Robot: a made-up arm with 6 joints.
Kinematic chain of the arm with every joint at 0, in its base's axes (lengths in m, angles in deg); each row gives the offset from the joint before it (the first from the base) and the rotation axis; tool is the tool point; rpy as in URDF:
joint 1: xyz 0 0 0.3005 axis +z
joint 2: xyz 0 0 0 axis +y
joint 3: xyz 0.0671 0 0.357 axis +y
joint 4: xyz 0.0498 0 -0.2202 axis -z
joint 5: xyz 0 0 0 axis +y
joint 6: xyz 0.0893 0 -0.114 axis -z
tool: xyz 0 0 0 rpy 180 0 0
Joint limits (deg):
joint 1: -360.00..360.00
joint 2: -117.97..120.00
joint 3: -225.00..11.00
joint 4: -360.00..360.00
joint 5: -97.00..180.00
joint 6: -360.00..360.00
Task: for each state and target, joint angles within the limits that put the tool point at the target. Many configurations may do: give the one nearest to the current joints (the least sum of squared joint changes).
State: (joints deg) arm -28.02 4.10 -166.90 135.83 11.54 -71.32
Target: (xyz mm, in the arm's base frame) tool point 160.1 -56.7 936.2
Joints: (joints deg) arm -2.93 -9.76 -149.93 154.74 -13.55 -71.32
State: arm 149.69 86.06 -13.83 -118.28 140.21 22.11
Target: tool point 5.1 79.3 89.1
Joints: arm 151.19 105.52 10.40 -149.88 120.02 22.11
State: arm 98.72 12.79 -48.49 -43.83 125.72 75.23
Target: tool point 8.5 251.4 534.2
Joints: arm 112.74 -3.60 -64.73 -46.49 129.01 75.23
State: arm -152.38 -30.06 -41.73 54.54 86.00 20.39
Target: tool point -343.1 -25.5 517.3
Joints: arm -185.40 -6.70 -57.15 53.91 67.60 20.39
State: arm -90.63 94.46 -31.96 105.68 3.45 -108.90
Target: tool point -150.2 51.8 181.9
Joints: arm -143.68 87.68 -6.85 101.89 -29.20 -108.90
